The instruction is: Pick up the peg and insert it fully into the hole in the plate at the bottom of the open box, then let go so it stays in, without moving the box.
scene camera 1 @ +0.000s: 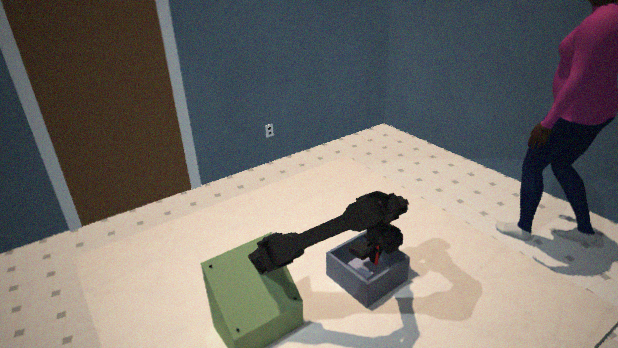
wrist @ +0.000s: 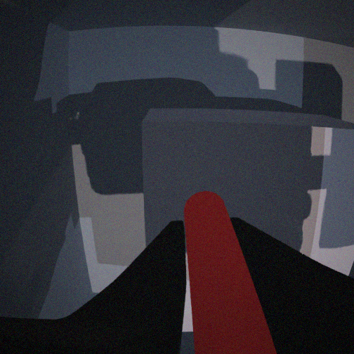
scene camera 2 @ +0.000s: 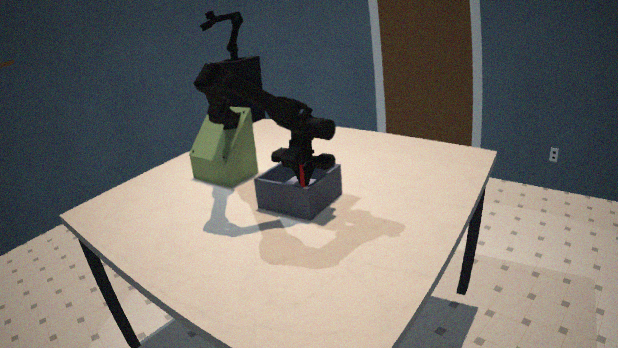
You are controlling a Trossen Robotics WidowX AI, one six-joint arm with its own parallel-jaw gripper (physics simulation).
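Places are measured from the arm's base along level axes (x left, y ahead, z down), in centimetres.
Pixels of known places: gripper, between the fingertips: (scene camera 1: 374, 261) (scene camera 2: 304, 185); arm's base, origin of its link: (scene camera 1: 262, 258) (scene camera 2: 232, 121).
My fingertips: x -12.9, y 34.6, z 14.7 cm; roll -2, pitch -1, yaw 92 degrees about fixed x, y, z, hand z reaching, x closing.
Ahead of a thing's pixels: the offset from my fingertips to its top centre. Level surfaces: height alone.
The red peg {dx -0.5, dy +0.0, dz -7.7 cm} (scene camera 1: 377, 256) (scene camera 2: 302, 176) (wrist: 215, 270) is held near upright between the fingers of my gripper (scene camera 1: 375, 259) (scene camera 2: 303, 183) (wrist: 203, 231), which is shut on it. In the wrist view, its rounded end shows a little past the fingertips. The fingers reach down inside the open grey box {dx +1.1, dy -2.4, dz -3.7 cm} (scene camera 1: 350, 280) (scene camera 2: 282, 197). In the wrist view, a dark grey raised surface (wrist: 230, 165), which may be the plate, lies behind the peg's end. The hole does not show, and I cannot tell whether the peg's end touches the plate.
The box walls stand around the fingers, and the box rests on the pale table {dz +6.1 cm} (scene camera 1: 165, 285) (scene camera 2: 200, 280). A green sloped block (scene camera 1: 240, 295) (scene camera 2: 215, 160) stands beside the box under the arm's base end. A person in a pink top (scene camera 1: 590, 70) stands beyond the table.
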